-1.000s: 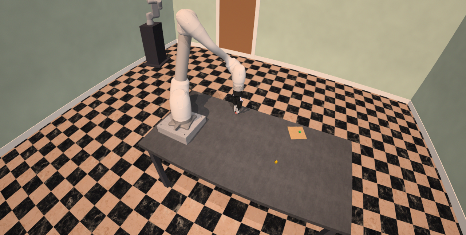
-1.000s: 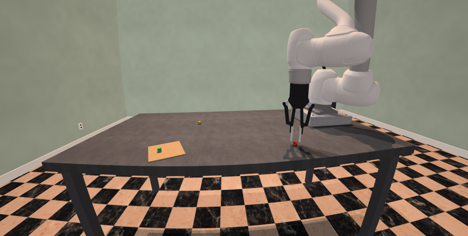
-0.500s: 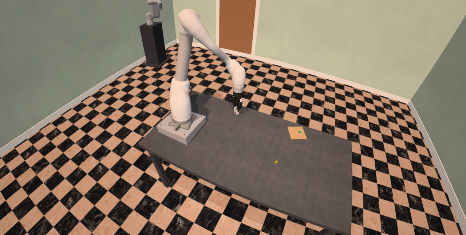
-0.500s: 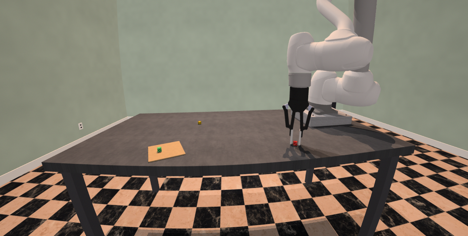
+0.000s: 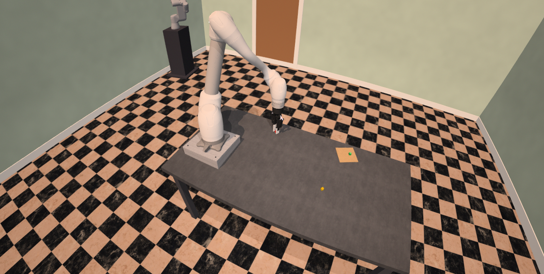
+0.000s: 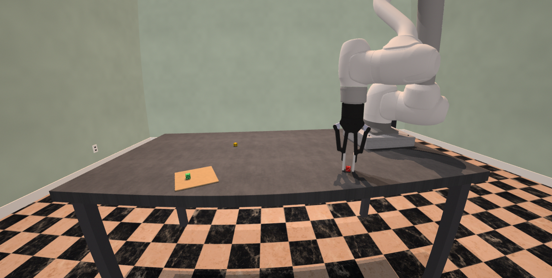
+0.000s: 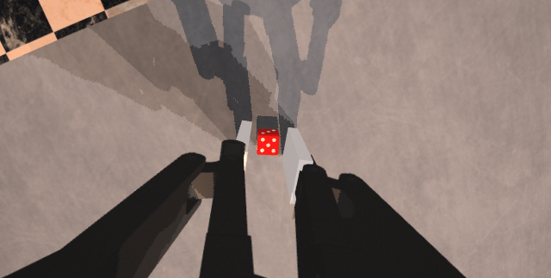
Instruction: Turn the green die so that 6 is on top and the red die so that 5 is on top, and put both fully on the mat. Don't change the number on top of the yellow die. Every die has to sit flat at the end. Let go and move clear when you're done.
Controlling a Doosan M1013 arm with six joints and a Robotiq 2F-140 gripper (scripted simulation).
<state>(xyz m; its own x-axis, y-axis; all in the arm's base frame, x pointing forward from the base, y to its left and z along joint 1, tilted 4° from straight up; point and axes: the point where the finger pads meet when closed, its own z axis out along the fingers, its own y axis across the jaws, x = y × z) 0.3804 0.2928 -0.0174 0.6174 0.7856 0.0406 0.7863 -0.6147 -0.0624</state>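
The red die lies 3 cm below my hand. From my hand the other things lie so: yellow die 40 cm ahead, 43 cm to the right, 3 cm below; then orange mat 55 cm ahead, 9 cm to the right, 4 cm below; then green die 58 cm ahead, 8 cm to the right, 2 cm below.
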